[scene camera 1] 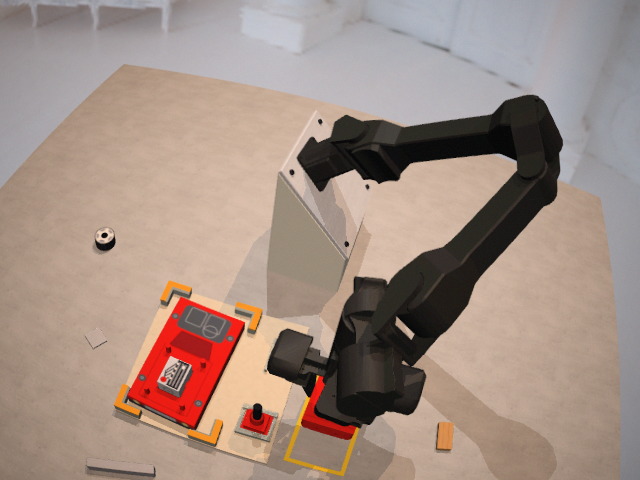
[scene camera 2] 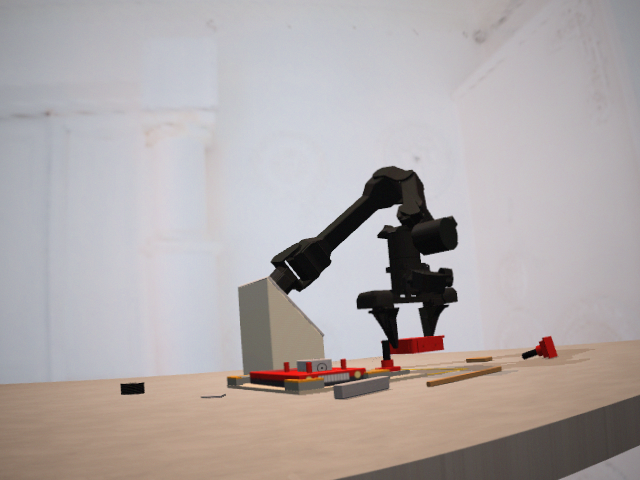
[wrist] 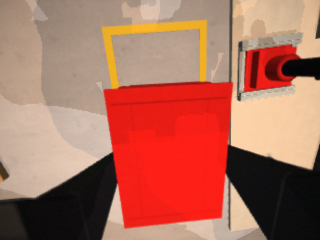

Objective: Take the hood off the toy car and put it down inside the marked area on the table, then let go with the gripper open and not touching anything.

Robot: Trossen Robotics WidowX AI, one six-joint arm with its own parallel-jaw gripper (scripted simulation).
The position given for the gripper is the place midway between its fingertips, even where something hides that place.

The gripper point(scene camera 1: 336, 403) carries a hood point(scene camera 1: 310, 420). Also in view: a grey bar point(scene camera 2: 360, 387).
The hood also shows in scene camera 2 point(scene camera 2: 414, 345) and in the wrist view point(wrist: 169, 140). The gripper is seen too in scene camera 2 point(scene camera 2: 412, 346) and in the wrist view point(wrist: 169, 153). The wrist view does not show the grey bar: it is out of frame.
